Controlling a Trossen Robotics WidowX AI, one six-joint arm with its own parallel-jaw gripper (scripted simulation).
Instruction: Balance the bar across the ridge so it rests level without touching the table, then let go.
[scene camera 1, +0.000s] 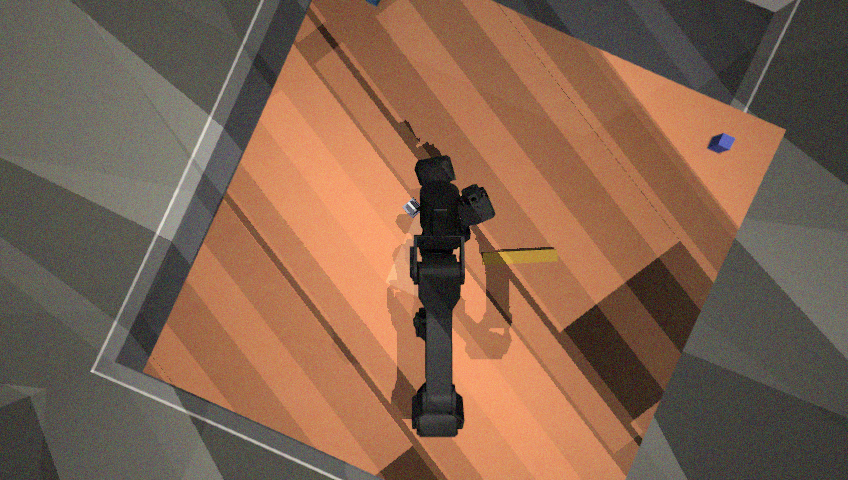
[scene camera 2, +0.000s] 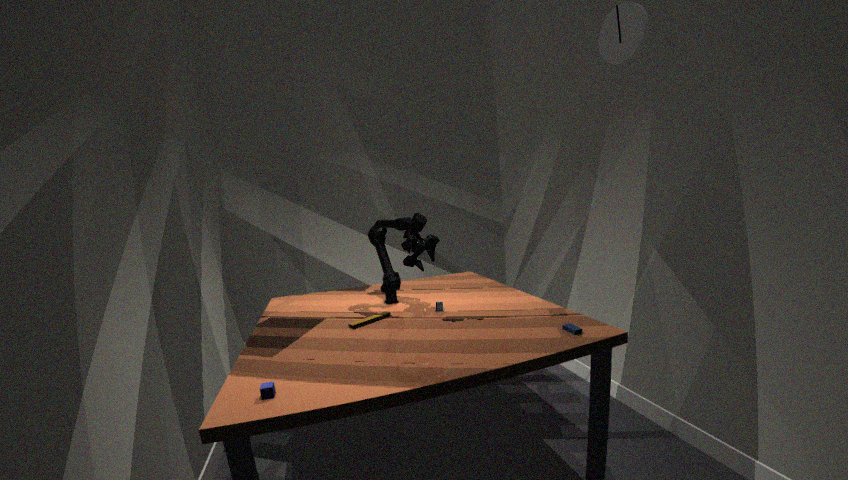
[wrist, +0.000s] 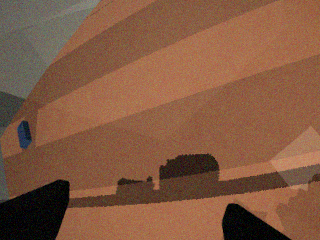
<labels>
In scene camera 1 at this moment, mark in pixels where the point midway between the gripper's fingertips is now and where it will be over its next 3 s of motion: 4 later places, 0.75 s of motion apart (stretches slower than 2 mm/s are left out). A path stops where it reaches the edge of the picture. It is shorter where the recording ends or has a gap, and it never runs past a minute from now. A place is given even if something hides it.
My gripper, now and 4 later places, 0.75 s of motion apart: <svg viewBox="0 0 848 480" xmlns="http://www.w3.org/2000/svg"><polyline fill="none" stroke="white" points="449,178 489,202 511,235 514,257 509,257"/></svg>
</labels>
